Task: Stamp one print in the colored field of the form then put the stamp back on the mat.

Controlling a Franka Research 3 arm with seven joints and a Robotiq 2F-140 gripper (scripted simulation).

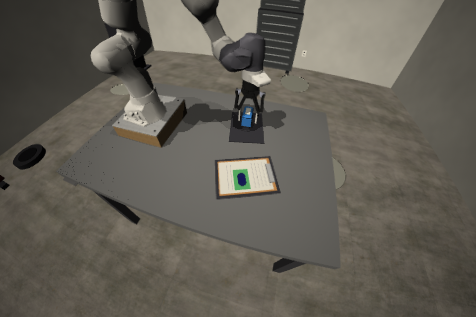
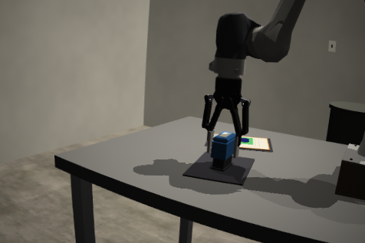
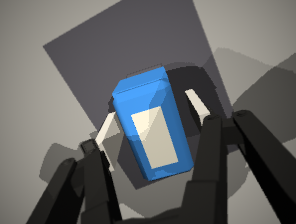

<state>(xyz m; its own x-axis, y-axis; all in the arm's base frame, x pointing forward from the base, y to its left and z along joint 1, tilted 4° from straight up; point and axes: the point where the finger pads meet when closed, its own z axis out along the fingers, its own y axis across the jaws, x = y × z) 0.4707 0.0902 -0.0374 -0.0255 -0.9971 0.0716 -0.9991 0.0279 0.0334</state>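
The blue stamp is 20 mm below my hand. The rest, counted from my hand: form (300 mm to the right, 70 mm below, 50 mm ahead); dark mat (70 mm below).
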